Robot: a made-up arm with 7 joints.
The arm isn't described. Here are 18 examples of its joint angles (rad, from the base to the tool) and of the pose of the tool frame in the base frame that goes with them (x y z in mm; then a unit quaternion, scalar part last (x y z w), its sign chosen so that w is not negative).
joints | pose
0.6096 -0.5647 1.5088 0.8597 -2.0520 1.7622 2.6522 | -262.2 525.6 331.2 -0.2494 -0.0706 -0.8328 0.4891
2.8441 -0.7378 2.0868 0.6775 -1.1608 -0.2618 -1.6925 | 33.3 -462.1 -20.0 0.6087 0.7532 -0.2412 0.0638
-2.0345 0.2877 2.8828 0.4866 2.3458 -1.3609 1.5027 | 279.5 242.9 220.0 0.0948 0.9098 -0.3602 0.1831
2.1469 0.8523 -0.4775 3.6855 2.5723 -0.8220 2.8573 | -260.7 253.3 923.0 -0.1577 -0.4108 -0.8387 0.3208
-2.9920 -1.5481 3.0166 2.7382 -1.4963 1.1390 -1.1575 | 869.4 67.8 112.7 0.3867 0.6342 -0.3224 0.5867
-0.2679 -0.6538 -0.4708 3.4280 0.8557 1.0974 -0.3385 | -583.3 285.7 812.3 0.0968 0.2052 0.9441 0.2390
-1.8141 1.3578 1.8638 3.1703 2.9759 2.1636 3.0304 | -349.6 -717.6 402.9 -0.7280 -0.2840 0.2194 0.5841
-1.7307 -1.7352 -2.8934 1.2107 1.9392 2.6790 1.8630 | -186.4 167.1 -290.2 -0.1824 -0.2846 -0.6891 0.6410
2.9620 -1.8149 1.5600 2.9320 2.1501 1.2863 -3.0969 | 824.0 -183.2 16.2 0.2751 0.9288 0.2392 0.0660
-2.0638 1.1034 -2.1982 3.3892 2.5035 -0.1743 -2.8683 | -224.6 -736.7 582.4 0.4834 0.1845 -0.5454 0.6594
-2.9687 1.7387 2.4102 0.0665 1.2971 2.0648 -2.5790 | 249.0 -18.9 506.8 0.1773 -0.5713 -0.7266 0.3380
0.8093 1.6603 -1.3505 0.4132 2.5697 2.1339 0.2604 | 190.8 -415.4 141.1 -0.4991 0.7453 -0.0899 0.4329
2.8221 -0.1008 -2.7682 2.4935 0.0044 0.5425 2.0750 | 398.4 -8.6 1067.2 -0.3051 0.5155 -0.3774 0.7062
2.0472 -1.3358 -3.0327 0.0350 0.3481 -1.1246 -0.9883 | -79.8 155.4 -51.3 -0.9853 0.0960 0.1402 0.0196
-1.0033 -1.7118 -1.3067 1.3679 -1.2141 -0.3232 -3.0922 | -682.9 -60.5 463.0 0.4786 0.0026 -0.7394 0.4736
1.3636 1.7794 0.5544 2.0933 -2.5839 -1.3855 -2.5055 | -170.5 510.9 -197.5 0.7138 0.1752 -0.6520 0.1862
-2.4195 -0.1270 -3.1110 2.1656 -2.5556 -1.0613 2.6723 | 351.8 392.1 797.6 -0.6959 -0.4789 -0.4040 0.3509
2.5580 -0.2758 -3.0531 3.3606 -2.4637 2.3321 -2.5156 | -68.3 -46.1 1036.8 0.8929 -0.1916 -0.3837 0.1368
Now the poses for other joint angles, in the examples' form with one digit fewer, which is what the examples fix.
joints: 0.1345 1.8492 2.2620 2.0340 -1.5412 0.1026 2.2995
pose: 661 479 459 -0.343 0.456 0.335 0.750
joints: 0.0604 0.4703 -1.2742 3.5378 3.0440 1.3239 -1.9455
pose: 234 341 978 0.093 -0.716 -0.681 0.122
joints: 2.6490 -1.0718 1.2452 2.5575 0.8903 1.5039 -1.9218
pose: 446 -593 696 0.866 0.253 -0.299 0.312
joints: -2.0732 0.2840 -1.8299 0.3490 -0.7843 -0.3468 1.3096
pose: -305 299 71 -0.515 -0.795 -0.049 0.316
